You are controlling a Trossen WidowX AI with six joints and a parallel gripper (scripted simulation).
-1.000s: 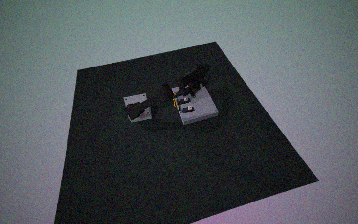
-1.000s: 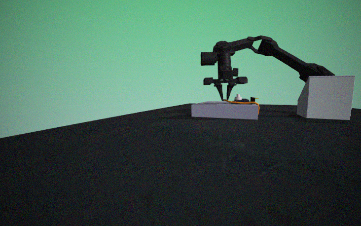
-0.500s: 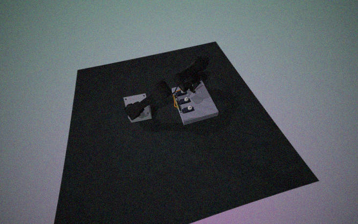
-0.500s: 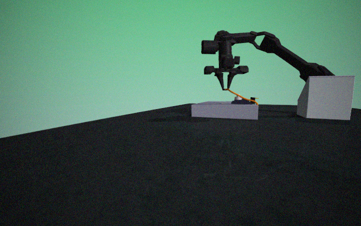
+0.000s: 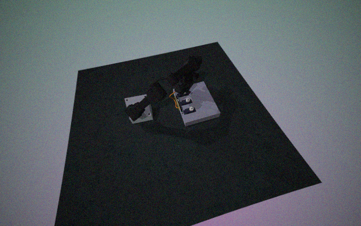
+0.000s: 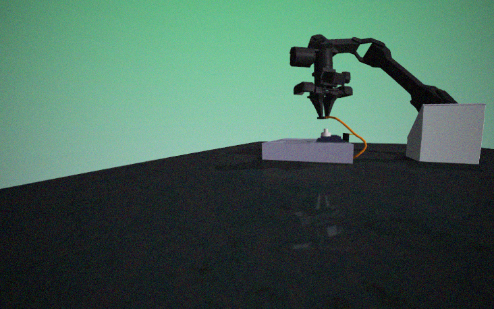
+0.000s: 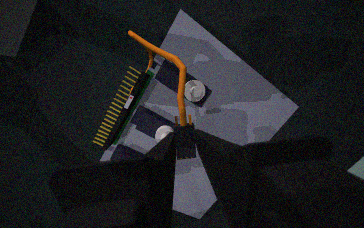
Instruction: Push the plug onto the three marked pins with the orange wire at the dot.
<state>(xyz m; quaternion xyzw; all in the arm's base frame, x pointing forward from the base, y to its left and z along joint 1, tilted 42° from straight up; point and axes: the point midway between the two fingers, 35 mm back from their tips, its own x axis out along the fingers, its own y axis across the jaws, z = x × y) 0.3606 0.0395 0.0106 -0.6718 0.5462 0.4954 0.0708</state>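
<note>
My gripper tip is 7 cm past the coloured band, 1 cm to the left of it and 5 cm above it. Also, from my gripper tip: servo motor 2 cm behind, 3 cm to the right, 7 cm below; green board strip 7 cm behind, 3 cm to the right, 7 cm below; grey printed holder 9 cm ahead, 4 cm to the right, 10 cm below.
</note>
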